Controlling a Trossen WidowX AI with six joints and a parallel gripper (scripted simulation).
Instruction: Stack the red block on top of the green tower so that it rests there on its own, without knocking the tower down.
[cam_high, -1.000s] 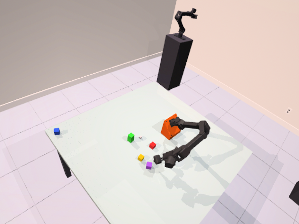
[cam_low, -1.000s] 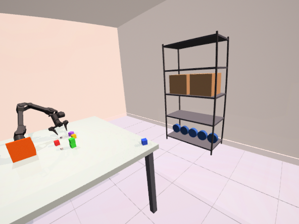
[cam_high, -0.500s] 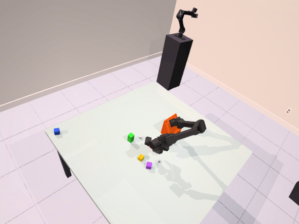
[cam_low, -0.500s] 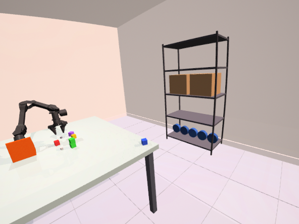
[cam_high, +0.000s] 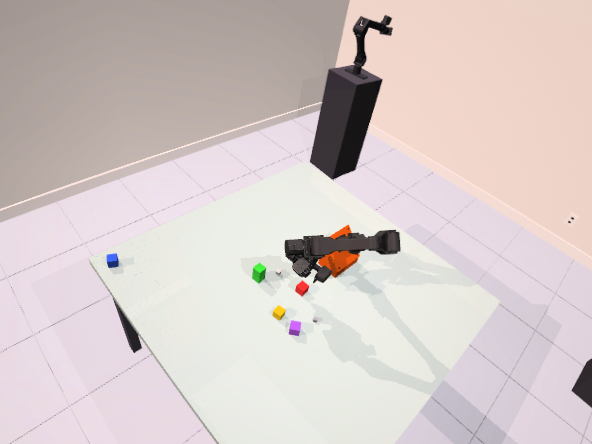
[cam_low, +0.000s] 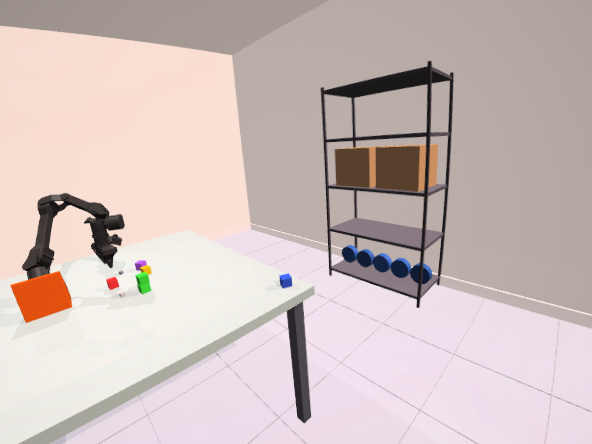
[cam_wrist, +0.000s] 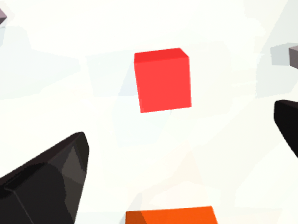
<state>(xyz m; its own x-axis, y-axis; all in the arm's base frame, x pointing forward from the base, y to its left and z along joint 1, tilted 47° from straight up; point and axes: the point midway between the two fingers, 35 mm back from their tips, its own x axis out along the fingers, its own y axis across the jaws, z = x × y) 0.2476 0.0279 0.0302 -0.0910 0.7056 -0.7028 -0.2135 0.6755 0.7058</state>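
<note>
The red block lies 90 mm below my gripper tip. The rest, counted from my gripper tip: yellow block (150 mm ahead, 40 mm to the left, 90 mm below); then purple block (140 mm ahead, 130 mm to the left, 90 mm below); then blue block (570 mm ahead, 540 mm to the right, 80 mm below).
</note>
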